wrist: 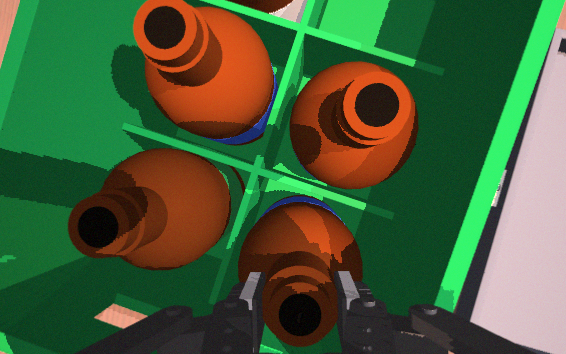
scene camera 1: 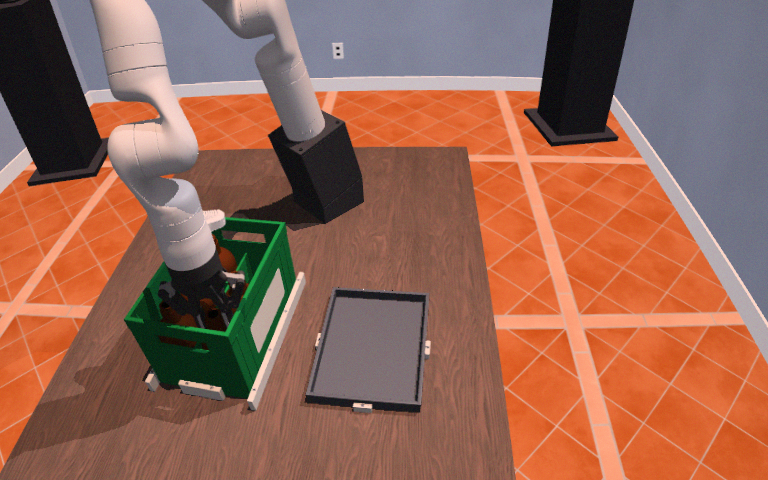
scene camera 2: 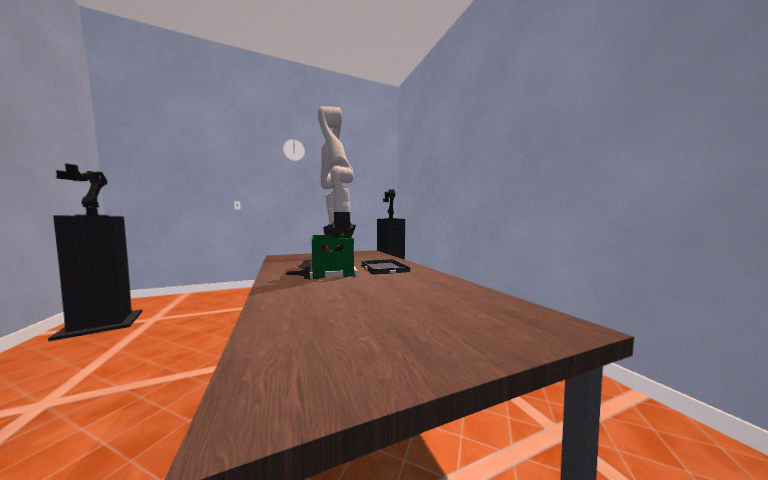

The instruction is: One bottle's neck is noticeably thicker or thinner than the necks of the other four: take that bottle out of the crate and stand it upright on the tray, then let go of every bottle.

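Frame: origin at the arm's base, x ahead, y left, z up, level; millimetres.
Where they show: gripper, between the fingertips: [wrist: 299, 291] [scene camera 1: 217, 325] [scene camera 2: 342, 246]; arm's base, origin of its link: [scene camera 1: 305, 128].
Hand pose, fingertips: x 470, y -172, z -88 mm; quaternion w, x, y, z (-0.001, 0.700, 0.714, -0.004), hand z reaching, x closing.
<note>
Things, the pixels of their top centre, and the offset from my fingertips. "spot": a spot on its surface instead. Level surfaces: height alone.
- green crate, centre of its top: [wrist: 263, 53] [scene camera 1: 209, 267] [scene camera 2: 331, 236] dz +39, dx -100, dy -12 mm
- blue-labelled bottle, centre of its top: [wrist: 298, 314] [scene camera 1: 212, 314] dz +27, dx +0, dy +0 mm
- dark tray, centre of its top: [scene camera 1: 372, 340] [scene camera 2: 384, 263] dz -111, dx -17, dy +252 mm
- white strip, a spot on its surface: [scene camera 1: 277, 339] spot: dz -109, dx -45, dy +80 mm
- short white block, centre of its top: [scene camera 1: 199, 385] [scene camera 2: 334, 270] dz -106, dx +38, dy -57 mm
- wooden table, height of its surface: dz -136 mm
The green crate [scene camera 1: 186, 362] [scene camera 2: 333, 264] [wrist: 507, 125] holds brown bottles in its compartments. My gripper [scene camera 1: 212, 314] [wrist: 299, 291] reaches down inside it, shut on the neck of a blue-labelled bottle [wrist: 300, 240] in the near compartment on the tray side. That bottle looks upright; its rim looks broader around its mouth than the others. Other bottles are at upper left [wrist: 215, 85], right [wrist: 377, 160] and lower left [wrist: 185, 205] in the wrist view; part of another [wrist: 262, 4] shows at the top edge. The dark tray [scene camera 1: 368, 350] [scene camera 2: 386, 265] [wrist: 530, 225] bears no bottle.
A white strip [scene camera 1: 277, 339] runs along the crate's tray side, and a short white block [scene camera 1: 201, 389] lies at its near end. The black robot base [scene camera 1: 322, 175] stands behind the crate on the wooden table [scene camera 1: 407, 226] [scene camera 2: 396, 333]. The crate walls and dividers surround the fingers.
</note>
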